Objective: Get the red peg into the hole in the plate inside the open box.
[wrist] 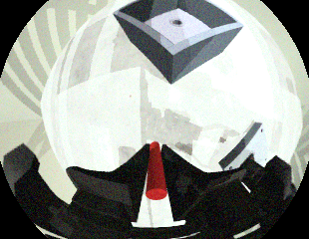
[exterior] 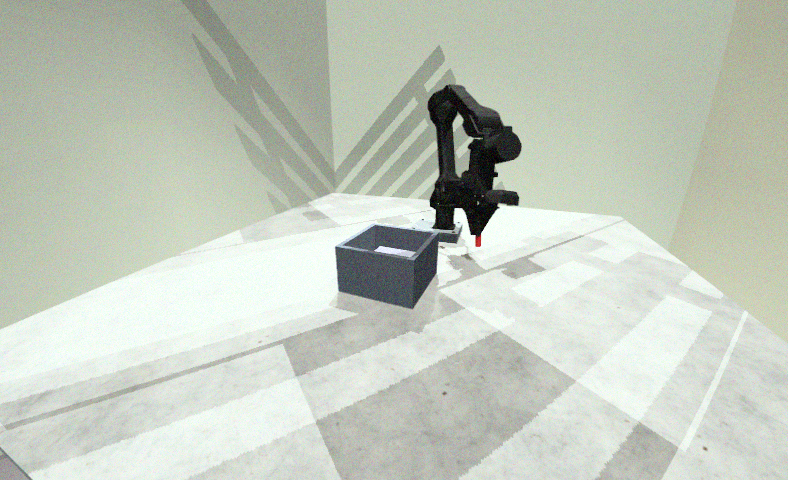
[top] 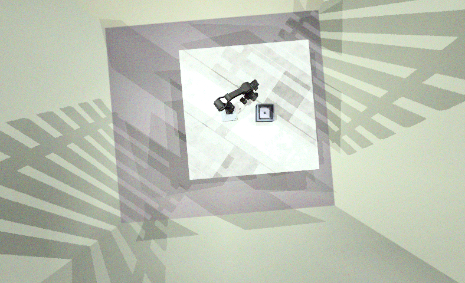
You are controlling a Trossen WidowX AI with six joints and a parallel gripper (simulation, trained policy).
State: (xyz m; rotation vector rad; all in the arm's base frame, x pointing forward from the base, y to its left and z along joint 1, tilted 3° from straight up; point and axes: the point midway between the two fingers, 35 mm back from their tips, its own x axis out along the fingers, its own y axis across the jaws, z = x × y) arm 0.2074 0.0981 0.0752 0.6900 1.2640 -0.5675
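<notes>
My gripper tip is now 13 cm short of the pale plate, 16 cm to the left of it and 3 cm above it. The rest, counted from my gripper tip: red peg: 1 cm behind, 1 cm to the left, 1 cm above; then dark grey box: 13 cm ahead, 16 cm to the right, 5 cm below.
</notes>
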